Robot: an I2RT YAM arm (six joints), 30 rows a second.
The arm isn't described. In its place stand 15 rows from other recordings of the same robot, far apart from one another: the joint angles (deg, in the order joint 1, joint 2, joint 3, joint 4, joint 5, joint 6), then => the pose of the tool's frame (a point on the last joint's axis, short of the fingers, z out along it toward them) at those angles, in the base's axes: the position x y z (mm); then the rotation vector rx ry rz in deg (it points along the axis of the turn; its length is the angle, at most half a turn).
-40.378 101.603 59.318 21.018 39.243 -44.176 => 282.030 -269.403 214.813 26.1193 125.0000 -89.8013
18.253 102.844 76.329 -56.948 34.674 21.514 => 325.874 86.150 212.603 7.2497 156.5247 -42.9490
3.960 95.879 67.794 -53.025 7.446 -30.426 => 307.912 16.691 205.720 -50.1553 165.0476 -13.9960
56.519 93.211 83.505 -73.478 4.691 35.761 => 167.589 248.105 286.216 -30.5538 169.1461 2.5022
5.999 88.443 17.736 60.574 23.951 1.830 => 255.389 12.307 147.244 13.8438 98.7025 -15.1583
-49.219 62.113 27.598 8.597 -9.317 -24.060 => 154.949 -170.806 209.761 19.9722 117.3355 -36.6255
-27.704 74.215 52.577 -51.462 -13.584 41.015 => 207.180 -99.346 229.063 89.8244 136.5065 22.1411
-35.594 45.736 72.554 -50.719 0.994 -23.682 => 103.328 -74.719 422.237 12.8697 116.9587 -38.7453
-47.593 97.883 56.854 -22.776 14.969 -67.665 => 214.589 -248.582 162.182 -24.8524 170.6652 -46.0000
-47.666 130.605 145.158 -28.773 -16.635 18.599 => 356.840 -376.562 407.014 46.4884 92.6659 -5.5385
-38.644 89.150 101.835 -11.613 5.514 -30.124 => 272.277 -222.078 491.854 11.5969 93.5183 -57.8982
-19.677 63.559 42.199 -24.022 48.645 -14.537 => 199.067 -99.565 247.113 30.7649 132.4495 -73.8923
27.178 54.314 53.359 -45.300 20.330 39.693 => 171.302 74.051 306.262 23.9458 130.7997 9.4920
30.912 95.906 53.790 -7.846 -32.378 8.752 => 278.553 189.010 176.628 -42.3129 137.3860 56.7123
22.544 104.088 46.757 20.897 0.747 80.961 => 328.227 135.749 130.618 67.1975 119.2709 53.7154
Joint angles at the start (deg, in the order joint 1, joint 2, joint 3, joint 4, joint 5, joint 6): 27.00 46.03 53.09 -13.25 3.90 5.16
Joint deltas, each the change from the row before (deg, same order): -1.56 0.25 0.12 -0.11 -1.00 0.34; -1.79 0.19 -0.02 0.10 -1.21 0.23; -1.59 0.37 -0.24 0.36 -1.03 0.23; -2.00 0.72 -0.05 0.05 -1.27 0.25; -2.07 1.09 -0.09 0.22 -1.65 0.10; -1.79 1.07 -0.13 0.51 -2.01 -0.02; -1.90 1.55 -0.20 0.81 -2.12 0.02; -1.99 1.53 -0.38 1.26 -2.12 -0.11; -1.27 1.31 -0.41 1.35 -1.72 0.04; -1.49 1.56 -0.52 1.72 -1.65 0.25; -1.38 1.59 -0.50 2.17 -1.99 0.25; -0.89 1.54 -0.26 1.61 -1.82 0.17
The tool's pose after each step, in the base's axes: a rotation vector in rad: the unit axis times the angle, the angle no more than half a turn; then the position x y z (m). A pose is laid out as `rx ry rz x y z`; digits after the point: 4 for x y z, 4 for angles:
-0.2558 1.6765 0.3628 0.1655 0.0767 0.3812
-0.2423 1.6803 0.3597 0.1684 0.0726 0.3807
-0.2297 1.6864 0.3564 0.1720 0.0693 0.3789
-0.2146 1.7008 0.3505 0.1773 0.0651 0.3765
-0.2054 1.7187 0.3474 0.1840 0.0612 0.3732
-0.2056 1.7310 0.3531 0.1904 0.0581 0.3700
-0.2044 1.7478 0.3599 0.1988 0.0548 0.3654
-0.2029 1.7589 0.3651 0.2074 0.0506 0.3604
-0.2046 1.7651 0.3758 0.2143 0.0482 0.3560
-0.1985 1.7718 0.3856 0.2224 0.0448 0.3504
-0.1986 1.7703 0.4020 0.2303 0.0417 0.3456
-0.2051 1.7729 0.4212 0.2373 0.0400 0.3412

